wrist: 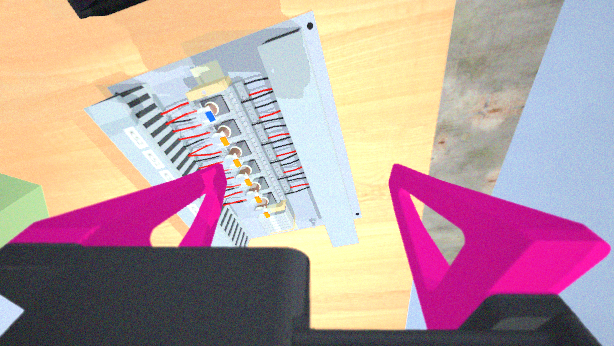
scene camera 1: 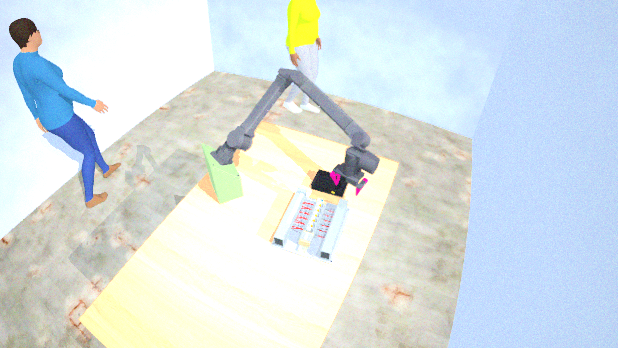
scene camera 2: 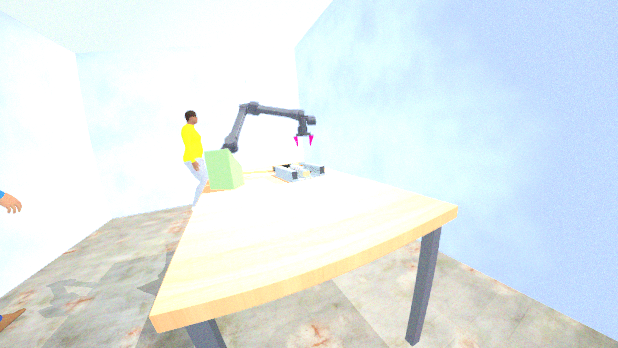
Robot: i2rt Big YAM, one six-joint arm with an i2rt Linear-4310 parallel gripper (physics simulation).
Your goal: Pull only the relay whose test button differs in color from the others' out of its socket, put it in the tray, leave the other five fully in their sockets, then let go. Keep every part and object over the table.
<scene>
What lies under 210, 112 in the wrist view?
A clear-cased relay.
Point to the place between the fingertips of my gripper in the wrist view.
307, 173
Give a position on a grey panel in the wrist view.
239, 59
</scene>
